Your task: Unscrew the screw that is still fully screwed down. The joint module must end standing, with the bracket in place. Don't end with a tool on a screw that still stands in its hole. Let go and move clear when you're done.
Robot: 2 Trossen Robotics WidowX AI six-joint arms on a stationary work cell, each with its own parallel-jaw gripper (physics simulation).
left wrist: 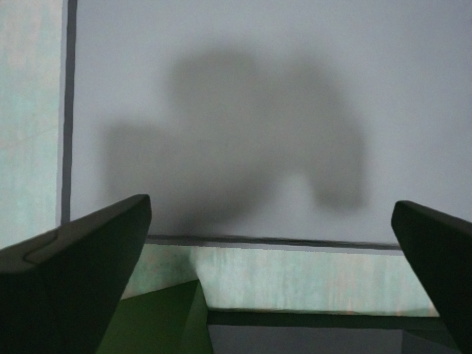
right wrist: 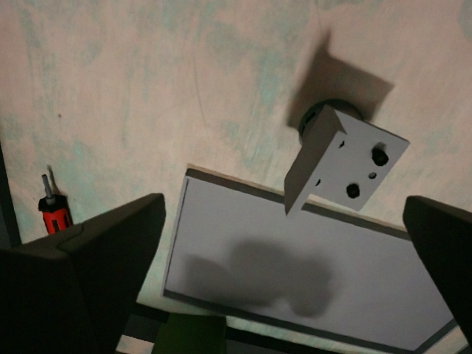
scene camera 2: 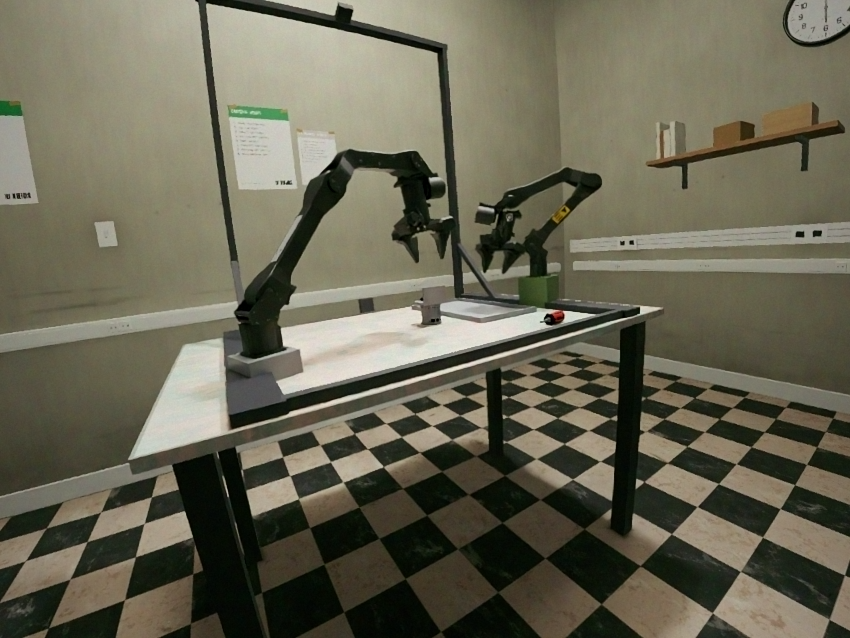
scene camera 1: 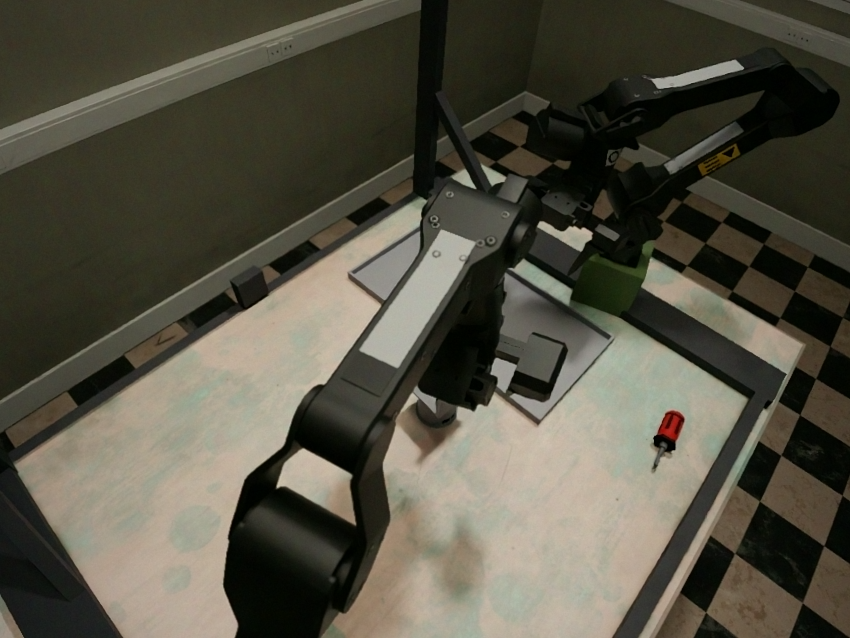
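Pixels of known places: left gripper, between the fingertips: [left wrist: 271, 208] [scene camera 2: 493, 273] [scene camera 1: 544, 259]; right gripper, between the fingertips: [right wrist: 284, 206] [scene camera 2: 429, 260]; left arm's base, origin of its link: [scene camera 2: 538, 276] [scene camera 1: 620, 250]; right arm's base, origin of its link: [scene camera 2: 263, 352].
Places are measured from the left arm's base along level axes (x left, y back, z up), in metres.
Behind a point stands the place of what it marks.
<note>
The joint module [scene camera 1: 435, 416] @(x -0.163, y -0.392, z -0.073 m) [scene camera 2: 430, 317] @(x -0.154, y -0.388, z -0.079 m) stands upright on the table, with the grey bracket [scene camera 2: 433, 296] @(x -0.141, y -0.383, z -0.018 m) [right wrist: 332, 170] @(x -0.162, y -0.359, z -0.035 m) on top. In the right wrist view two dark screws show on the bracket: the upper screw [right wrist: 380, 156] @(x -0.192, y -0.378, z -0.024 m) looks larger than the lower screw [right wrist: 353, 190] @(x -0.180, y -0.345, z -0.029 m); their exact heights are hard to tell. The red screwdriver [scene camera 1: 669, 429] @(x 0.152, y -0.259, z -0.072 m) [scene camera 2: 554, 317] @(x 0.167, y -0.277, z -0.080 m) [right wrist: 56, 219] @(x 0.146, y -0.258, z -0.076 m) lies on the table, apart from the module. My right gripper [scene camera 2: 429, 260] @(x -0.120, y -0.411, z 0.083 m) [right wrist: 284, 206] @(x -0.120, y -0.411, z 0.083 m) is open and empty, high above the module. My left gripper [scene camera 2: 495, 270] @(x -0.109, y -0.111, z 0.021 m) [left wrist: 271, 208] @(x -0.109, y -0.111, z 0.021 m) is open and empty above the tray's side.
The shallow grey tray [scene camera 1: 384, 271] @(x -0.373, y -0.151, z -0.097 m) [scene camera 2: 480, 312] @(x -0.114, y -0.191, z -0.097 m) [left wrist: 410, 100] @(x -0.246, y -0.144, z -0.097 m) [right wrist: 200, 215] @(x -0.033, y -0.258, z -0.097 m) lies beside the module. The green block [scene camera 1: 607, 288] @(x 0.002, y -0.050, z -0.046 m) [scene camera 2: 538, 291] @(x 0.021, y -0.050, z -0.045 m) carries the left arm. Dark frame rails [scene camera 1: 693, 350] @(x 0.169, y -0.082, z -0.081 m) run along the table edges. In scene camera 1 the right arm hides part of the module.
</note>
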